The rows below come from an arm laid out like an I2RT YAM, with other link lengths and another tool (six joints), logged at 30 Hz.
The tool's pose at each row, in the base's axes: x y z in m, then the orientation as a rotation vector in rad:
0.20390 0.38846 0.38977 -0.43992 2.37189 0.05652
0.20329 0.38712 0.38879 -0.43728 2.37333 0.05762
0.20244 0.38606 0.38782 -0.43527 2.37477 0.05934
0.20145 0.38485 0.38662 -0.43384 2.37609 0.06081
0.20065 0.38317 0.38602 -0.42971 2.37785 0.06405
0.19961 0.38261 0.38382 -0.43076 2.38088 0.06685
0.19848 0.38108 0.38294 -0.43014 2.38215 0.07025
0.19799 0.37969 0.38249 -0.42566 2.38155 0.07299
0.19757 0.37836 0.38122 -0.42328 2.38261 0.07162
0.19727 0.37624 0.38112 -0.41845 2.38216 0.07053
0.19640 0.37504 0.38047 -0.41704 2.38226 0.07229
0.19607 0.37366 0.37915 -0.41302 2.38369 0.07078
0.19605 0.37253 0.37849 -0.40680 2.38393 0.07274
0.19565 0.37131 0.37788 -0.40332 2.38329 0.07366
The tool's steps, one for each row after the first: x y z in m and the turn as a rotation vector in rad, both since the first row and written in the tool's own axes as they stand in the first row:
0.00147 -0.00098 0.00012 -0.00016 0.00089 0.00239
0.00301 -0.00162 0.00012 -0.00095 0.00181 0.00450
0.00484 -0.00234 0.00018 -0.00172 0.00272 0.00611
0.00629 -0.00361 -0.00016 -0.00299 0.00348 0.01019
0.00863 -0.00361 0.00071 -0.00564 0.00627 0.01066
0.01044 -0.00461 0.00039 -0.00803 0.00704 0.01222
0.01149 -0.00572 0.00018 -0.00858 0.00551 0.01606
0.01302 -0.00673 0.00064 -0.00701 0.00636 0.01752
0.01392 -0.00862 0.00018 -0.00474 0.00536 0.02058
0.01531 -0.00941 -0.00009 -0.00559 0.00507 0.02207
0.01682 -0.01049 0.00046 -0.00347 0.00607 0.02471
0.01760 -0.01150 0.00075 -0.00305 0.00523 0.02969
0.01865 -0.01246 0.00075 -0.00260 0.00403 0.03232

